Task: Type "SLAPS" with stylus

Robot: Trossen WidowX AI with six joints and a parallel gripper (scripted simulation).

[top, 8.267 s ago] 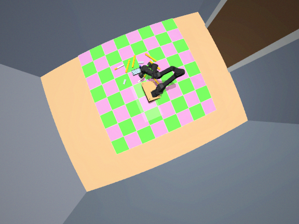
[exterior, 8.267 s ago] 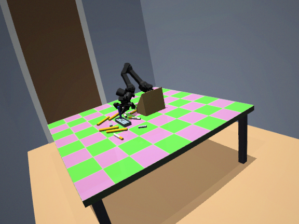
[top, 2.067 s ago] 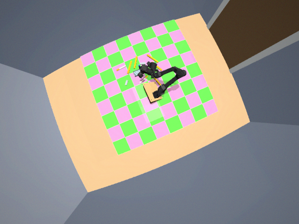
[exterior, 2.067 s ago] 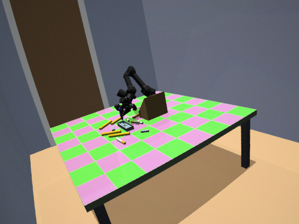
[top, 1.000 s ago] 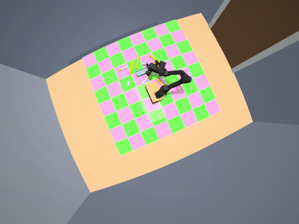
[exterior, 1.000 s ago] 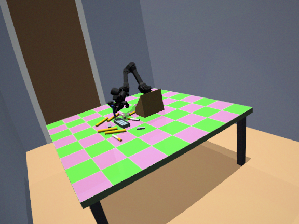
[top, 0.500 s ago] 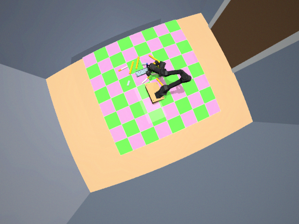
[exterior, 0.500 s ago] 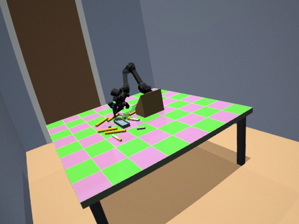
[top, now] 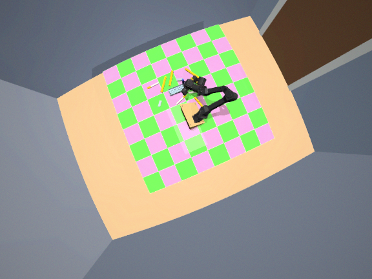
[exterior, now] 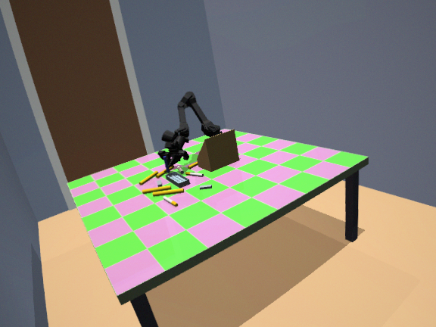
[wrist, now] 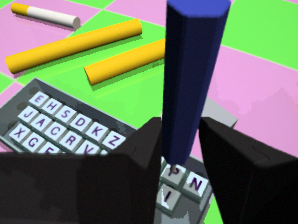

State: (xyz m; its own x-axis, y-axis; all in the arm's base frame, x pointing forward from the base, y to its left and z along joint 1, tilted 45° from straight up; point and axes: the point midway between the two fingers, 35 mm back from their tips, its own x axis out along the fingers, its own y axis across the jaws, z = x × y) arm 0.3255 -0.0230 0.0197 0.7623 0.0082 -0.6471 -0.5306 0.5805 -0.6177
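Now: gripper tip 2 cm above the blue stylus. The rest, counted from my gripper tip: grey block 7 cm below, 7 cm ahead, 1 cm to the left.
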